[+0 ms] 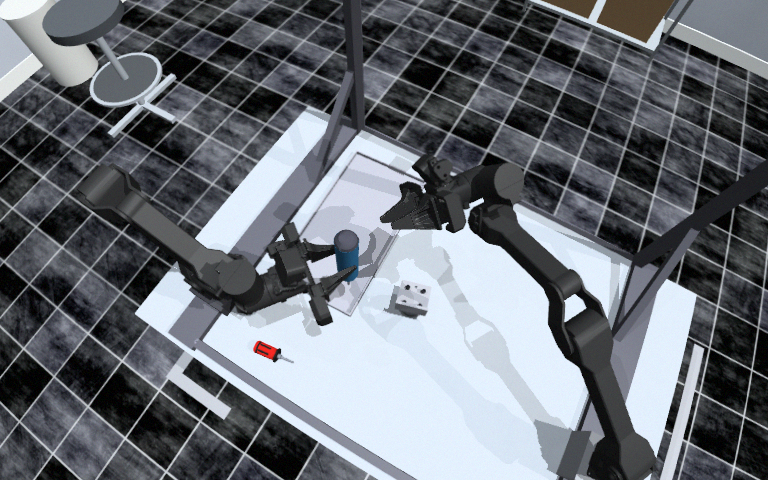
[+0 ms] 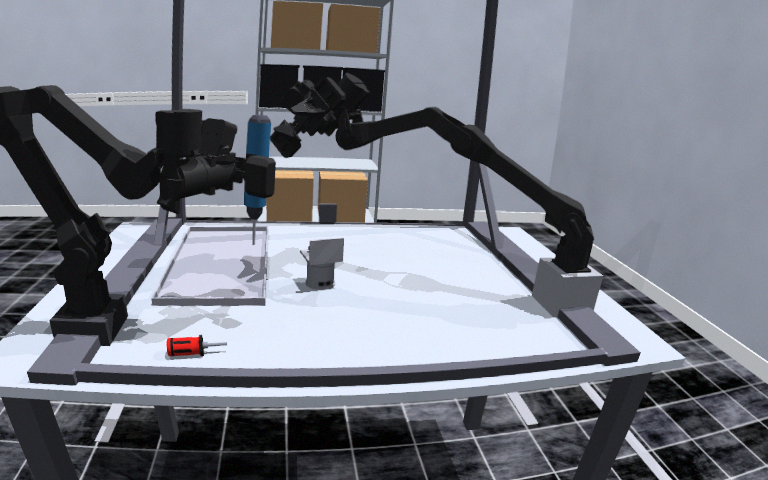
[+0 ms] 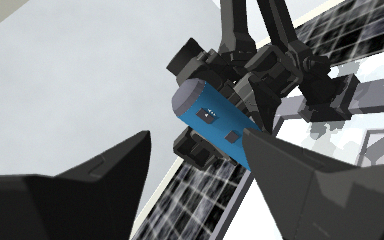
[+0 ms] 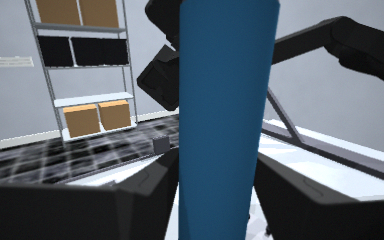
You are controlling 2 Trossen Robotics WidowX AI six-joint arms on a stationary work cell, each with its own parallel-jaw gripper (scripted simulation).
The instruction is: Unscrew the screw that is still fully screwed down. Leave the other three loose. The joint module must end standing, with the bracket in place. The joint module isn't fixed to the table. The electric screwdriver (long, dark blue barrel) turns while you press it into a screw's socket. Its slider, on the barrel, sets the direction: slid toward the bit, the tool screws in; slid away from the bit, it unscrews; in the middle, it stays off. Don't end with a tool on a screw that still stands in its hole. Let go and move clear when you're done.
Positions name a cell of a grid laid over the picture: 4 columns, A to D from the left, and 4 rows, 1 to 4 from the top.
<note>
In view: my left gripper (image 1: C2), my right gripper (image 1: B3), an electric screwdriver (image 2: B2) and a bracket (image 2: B3).
The electric screwdriver is seen too in image 1 (image 1: B3), in image 3 (image 3: C2) and in image 4 (image 4: C2). My left gripper shows as well in image 2 (image 2: B2) and in image 3 (image 3: C3). My right gripper shows as well in image 2 (image 2: B2), in image 3 (image 3: C3) and in image 4 (image 4: C3). Image 3 does not show the bracket: it is out of frame.
</note>
